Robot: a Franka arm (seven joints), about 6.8 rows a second.
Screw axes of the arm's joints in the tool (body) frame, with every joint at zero. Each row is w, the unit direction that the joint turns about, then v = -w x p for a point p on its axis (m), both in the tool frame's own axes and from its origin. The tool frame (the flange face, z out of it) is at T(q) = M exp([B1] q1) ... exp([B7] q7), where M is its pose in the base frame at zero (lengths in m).
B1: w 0 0 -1 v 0.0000 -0.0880 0.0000
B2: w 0 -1 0 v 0.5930 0.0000 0.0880
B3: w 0 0 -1 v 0.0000 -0.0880 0.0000
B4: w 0 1 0 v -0.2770 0.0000 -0.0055
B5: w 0 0 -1 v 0.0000 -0.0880 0.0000
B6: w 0 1 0 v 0.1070 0.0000 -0.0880
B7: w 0 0 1 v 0.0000 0.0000 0.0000
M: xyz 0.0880 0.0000 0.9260 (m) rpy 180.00 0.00 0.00 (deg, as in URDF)
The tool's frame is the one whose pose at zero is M.
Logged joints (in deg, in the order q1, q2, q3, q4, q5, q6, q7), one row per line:
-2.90 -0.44 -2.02 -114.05 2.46 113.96 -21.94
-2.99 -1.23 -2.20 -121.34 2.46 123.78 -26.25
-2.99 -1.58 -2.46 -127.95 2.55 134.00 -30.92
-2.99 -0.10 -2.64 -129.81 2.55 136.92 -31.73
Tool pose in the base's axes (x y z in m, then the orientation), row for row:
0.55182 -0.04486 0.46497 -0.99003 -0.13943 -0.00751 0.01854
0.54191 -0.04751 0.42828 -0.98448 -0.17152 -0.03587 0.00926
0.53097 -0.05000 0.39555 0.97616 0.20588 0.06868 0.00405
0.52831 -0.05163 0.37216 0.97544 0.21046 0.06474 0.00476
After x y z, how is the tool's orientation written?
As a quaternion, x y z w.
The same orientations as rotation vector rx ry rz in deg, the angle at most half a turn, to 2 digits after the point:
-176.13 -24.81 -1.34
-176.17 -30.69 -6.42
175.26 36.96 12.33
175.05 37.77 11.62

